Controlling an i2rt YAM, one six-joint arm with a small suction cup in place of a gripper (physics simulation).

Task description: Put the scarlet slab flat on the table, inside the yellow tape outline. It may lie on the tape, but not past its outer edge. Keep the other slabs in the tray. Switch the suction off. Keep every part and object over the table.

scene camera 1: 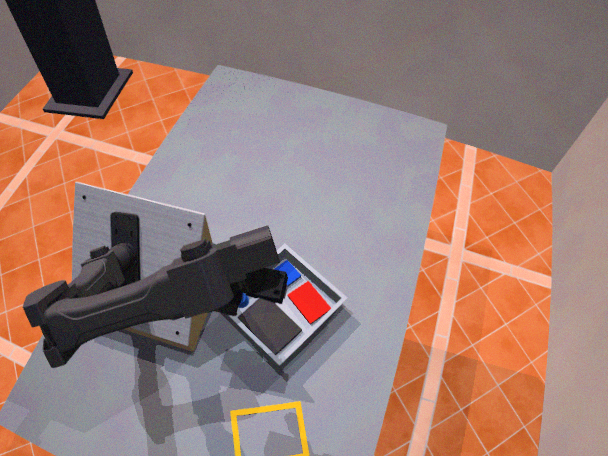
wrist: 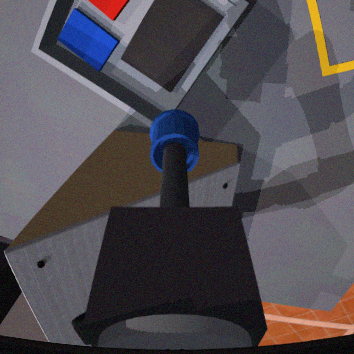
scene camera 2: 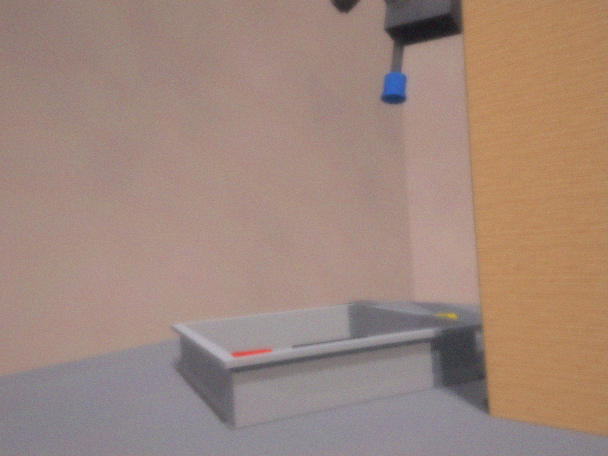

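The scarlet slab lies in the tray, partly cut off in the wrist view. A blue slab and a larger dark slab lie beside it in the tray. My blue suction cup is open, with nothing on it. It hangs well above the table, near the tray's corner in the wrist view, and is partly hidden by the arm in scene camera 1. The yellow tape outline is partly in view.
An upright mounting board stands beside the tray and carries the arm. The table's right edge runs beyond the tray, with tiled floor past it. A black pillar stands off the table at the upper left.
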